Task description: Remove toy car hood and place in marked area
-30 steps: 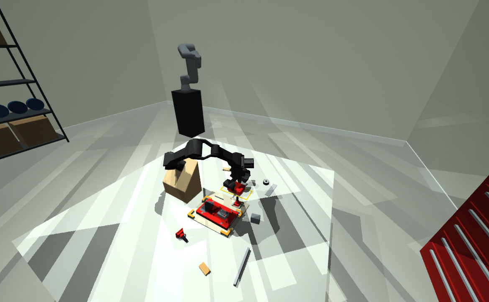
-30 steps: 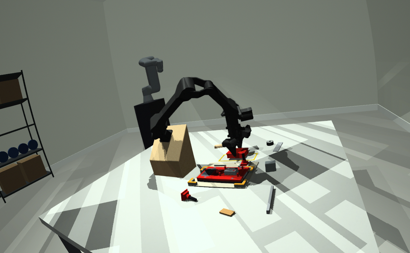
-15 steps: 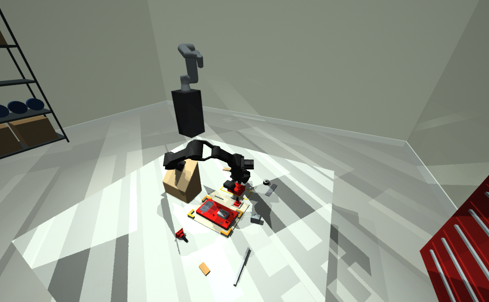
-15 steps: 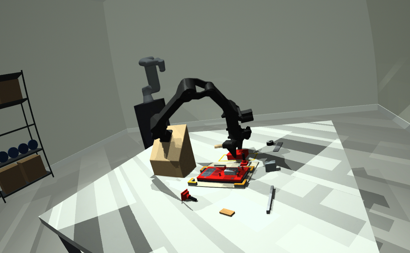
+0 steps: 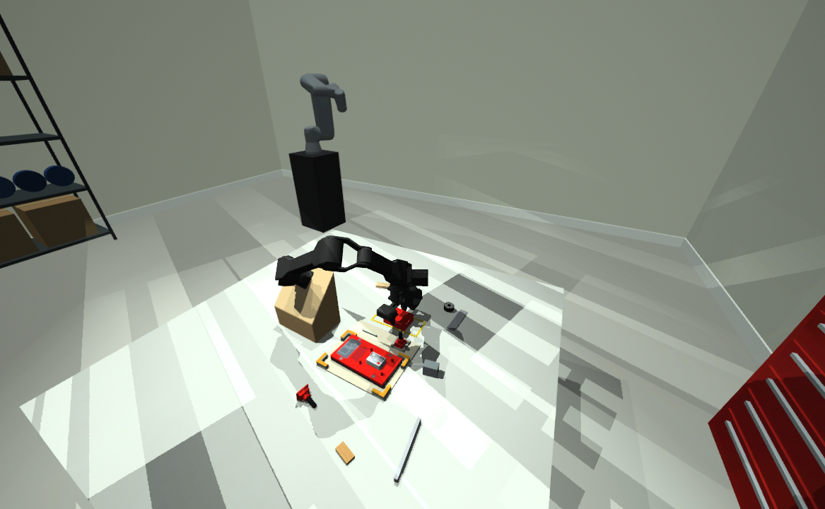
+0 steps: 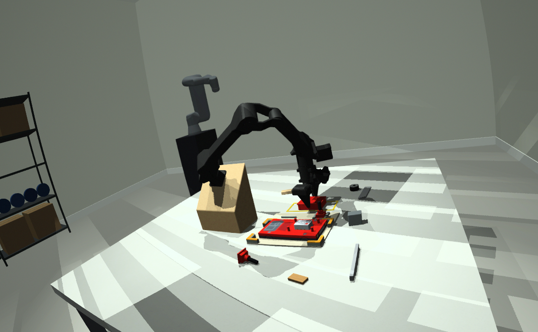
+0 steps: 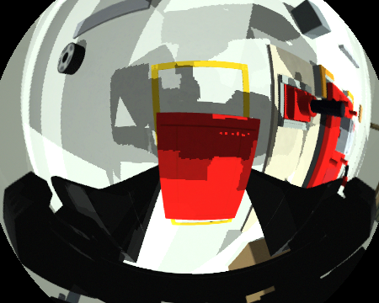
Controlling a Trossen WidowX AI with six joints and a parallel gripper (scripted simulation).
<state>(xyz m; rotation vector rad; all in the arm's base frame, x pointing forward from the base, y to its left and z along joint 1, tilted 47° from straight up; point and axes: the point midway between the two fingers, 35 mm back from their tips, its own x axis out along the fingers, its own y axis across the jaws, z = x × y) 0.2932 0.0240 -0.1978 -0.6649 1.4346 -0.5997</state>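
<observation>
The red hood lies 10 mm above my gripper tip. Also, from my gripper tip: black wheel 160 mm to the left, 130 mm ahead; grey bar 350 mm to the right, 270 mm ahead; grey cube 210 mm ahead, 130 mm to the right, 10 mm above.
</observation>
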